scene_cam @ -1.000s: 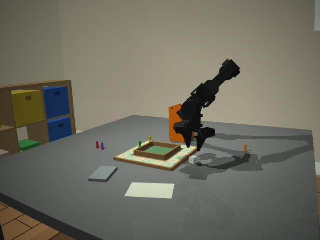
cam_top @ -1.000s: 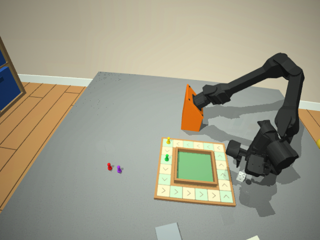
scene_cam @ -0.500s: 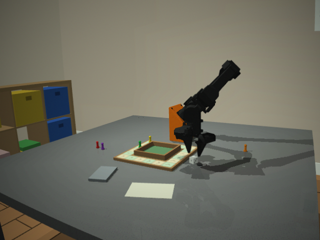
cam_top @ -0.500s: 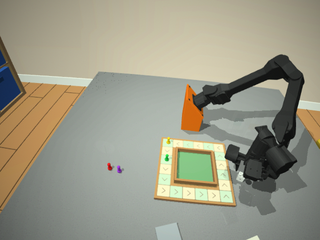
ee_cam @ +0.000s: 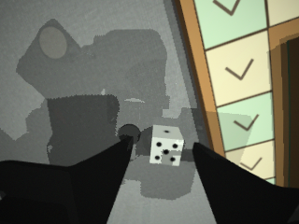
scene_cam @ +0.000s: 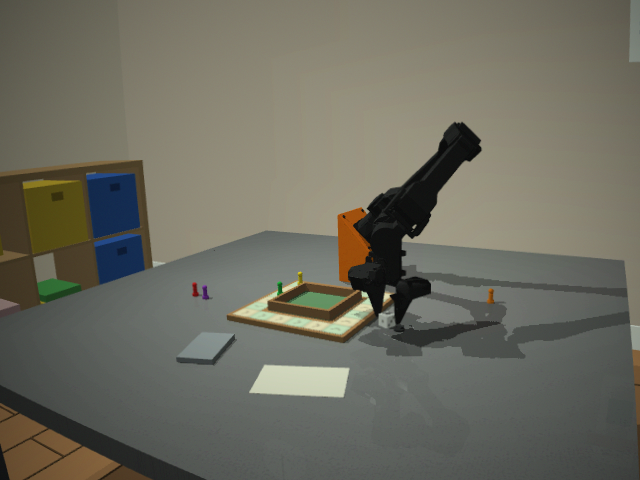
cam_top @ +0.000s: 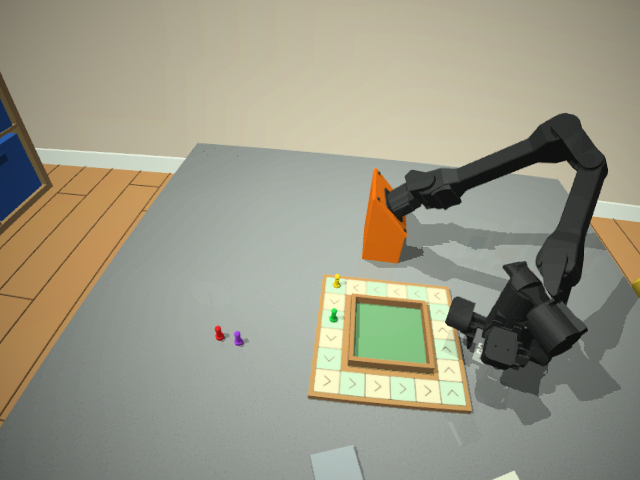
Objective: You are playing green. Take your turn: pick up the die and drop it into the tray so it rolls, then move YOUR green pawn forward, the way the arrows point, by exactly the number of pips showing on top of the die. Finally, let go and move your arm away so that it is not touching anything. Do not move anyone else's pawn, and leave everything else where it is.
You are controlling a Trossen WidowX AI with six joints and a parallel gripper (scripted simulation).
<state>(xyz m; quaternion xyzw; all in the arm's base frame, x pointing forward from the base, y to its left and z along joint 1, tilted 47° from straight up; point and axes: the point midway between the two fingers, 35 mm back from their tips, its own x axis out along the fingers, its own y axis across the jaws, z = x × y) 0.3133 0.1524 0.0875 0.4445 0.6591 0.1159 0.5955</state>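
The white die is right at my gripper tip. The rest, counted from my gripper tip: orange pawn (21 cm behind, 18 cm to the left); then cream sheet (28 cm ahead, 5 cm to the right, 1 cm below); then black disc (3 cm to the left, 2 cm ahead, 1 cm below).
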